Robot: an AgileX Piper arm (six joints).
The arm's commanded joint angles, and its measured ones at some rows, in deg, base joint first. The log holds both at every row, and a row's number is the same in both.
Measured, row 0:
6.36 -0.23 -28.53 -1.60 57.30 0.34
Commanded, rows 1 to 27:
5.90 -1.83 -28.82 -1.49 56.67 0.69
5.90 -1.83 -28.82 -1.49 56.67 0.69
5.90 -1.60 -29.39 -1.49 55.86 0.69
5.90 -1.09 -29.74 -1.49 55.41 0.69
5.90 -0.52 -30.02 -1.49 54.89 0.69
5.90 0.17 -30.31 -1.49 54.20 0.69
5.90 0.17 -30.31 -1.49 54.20 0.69
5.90 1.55 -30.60 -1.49 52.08 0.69
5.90 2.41 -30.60 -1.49 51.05 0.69
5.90 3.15 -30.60 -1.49 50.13 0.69
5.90 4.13 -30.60 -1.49 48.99 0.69
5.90 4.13 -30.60 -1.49 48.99 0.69
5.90 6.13 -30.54 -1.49 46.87 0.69
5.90 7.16 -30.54 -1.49 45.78 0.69
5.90 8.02 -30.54 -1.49 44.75 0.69
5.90 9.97 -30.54 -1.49 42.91 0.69
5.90 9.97 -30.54 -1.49 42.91 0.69
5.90 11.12 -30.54 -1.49 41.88 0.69
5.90 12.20 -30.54 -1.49 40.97 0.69
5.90 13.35 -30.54 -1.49 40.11 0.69
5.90 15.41 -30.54 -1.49 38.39 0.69
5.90 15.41 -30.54 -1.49 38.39 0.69
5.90 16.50 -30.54 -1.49 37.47 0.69
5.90 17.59 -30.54 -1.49 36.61 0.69
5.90 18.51 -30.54 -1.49 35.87 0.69
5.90 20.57 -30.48 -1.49 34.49 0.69
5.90 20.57 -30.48 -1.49 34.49 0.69
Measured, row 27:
6.36 18.45 -30.31 -1.55 37.30 0.34
